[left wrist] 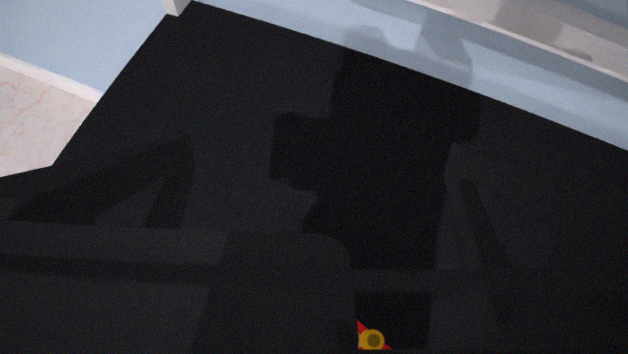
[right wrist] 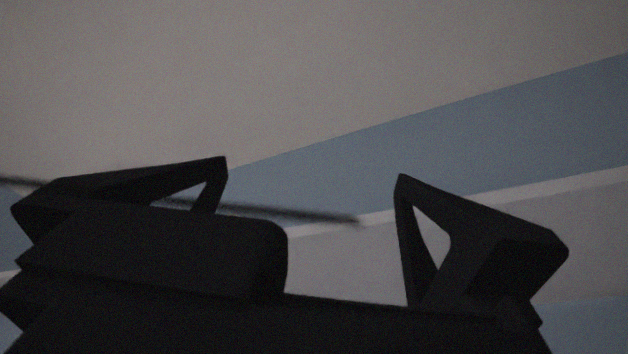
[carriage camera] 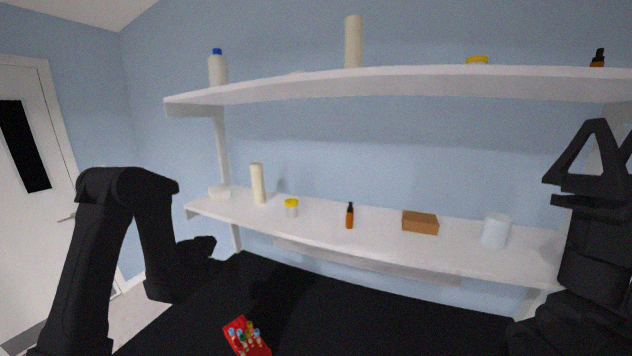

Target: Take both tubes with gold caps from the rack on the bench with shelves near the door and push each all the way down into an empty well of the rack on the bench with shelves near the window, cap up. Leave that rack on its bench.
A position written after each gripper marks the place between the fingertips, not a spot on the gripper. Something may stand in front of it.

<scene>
In view: the left gripper [carriage camera: 227, 263], the right gripper [right wrist: 310, 174] and a white door [carriage camera: 44, 223].
The left gripper is seen too in the left wrist view [left wrist: 321, 153].
</scene>
